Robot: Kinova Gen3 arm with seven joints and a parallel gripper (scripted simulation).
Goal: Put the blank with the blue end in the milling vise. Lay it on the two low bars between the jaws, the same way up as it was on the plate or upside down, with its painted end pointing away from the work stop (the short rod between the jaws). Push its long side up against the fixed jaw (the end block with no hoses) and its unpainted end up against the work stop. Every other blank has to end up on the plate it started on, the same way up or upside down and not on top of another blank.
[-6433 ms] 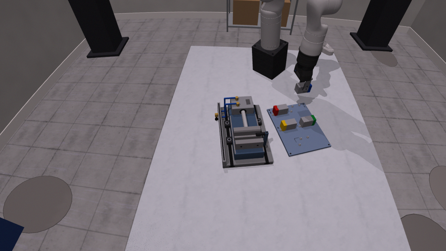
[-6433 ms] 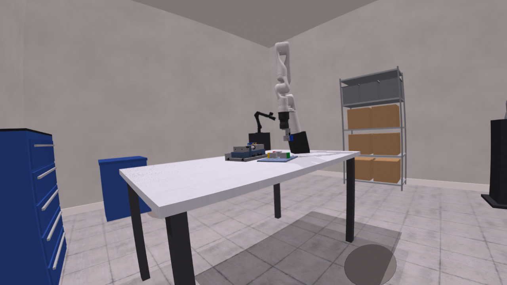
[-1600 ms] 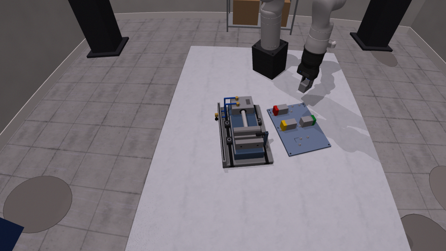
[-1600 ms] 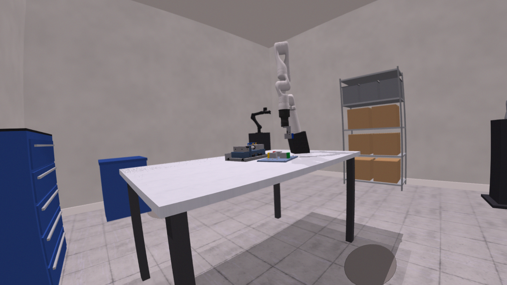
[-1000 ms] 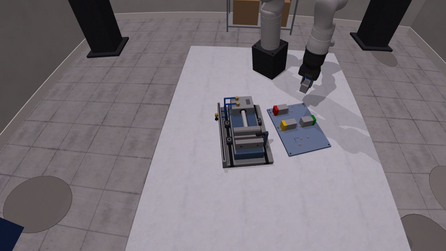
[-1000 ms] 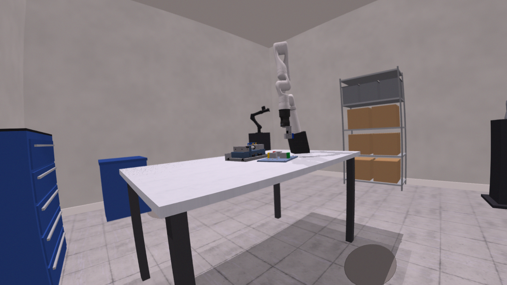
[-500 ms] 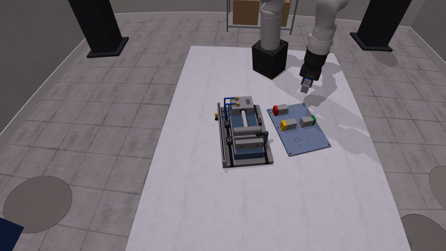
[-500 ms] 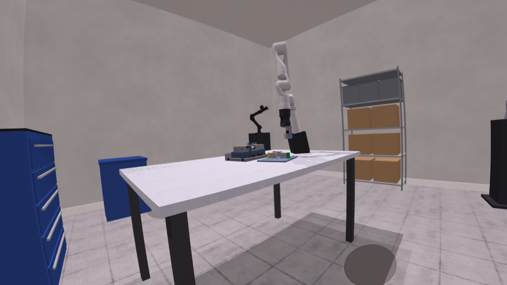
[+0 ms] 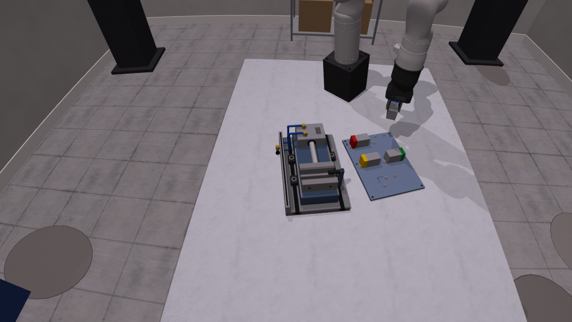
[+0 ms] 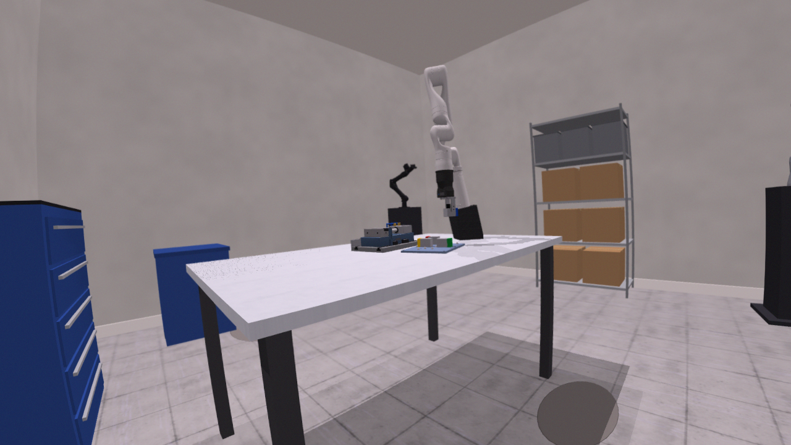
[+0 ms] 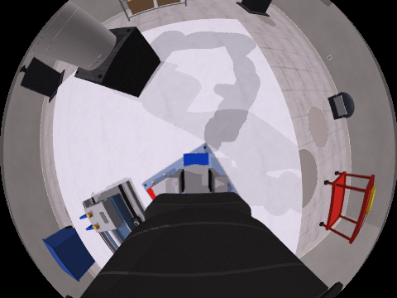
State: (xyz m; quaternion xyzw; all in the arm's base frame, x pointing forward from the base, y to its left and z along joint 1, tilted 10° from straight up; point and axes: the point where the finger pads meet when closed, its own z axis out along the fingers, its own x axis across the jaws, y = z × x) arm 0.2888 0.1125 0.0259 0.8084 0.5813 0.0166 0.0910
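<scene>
The blue-ended blank lies 20 mm below my hand. Also, from my hand: yellow-ended blank (110 mm ahead, 70 mm to the right, 140 mm below); then red-ended blank (20 mm ahead, 90 mm to the right, 140 mm below); then green-ended blank (90 mm ahead, 20 mm to the left, 140 mm below).
</scene>
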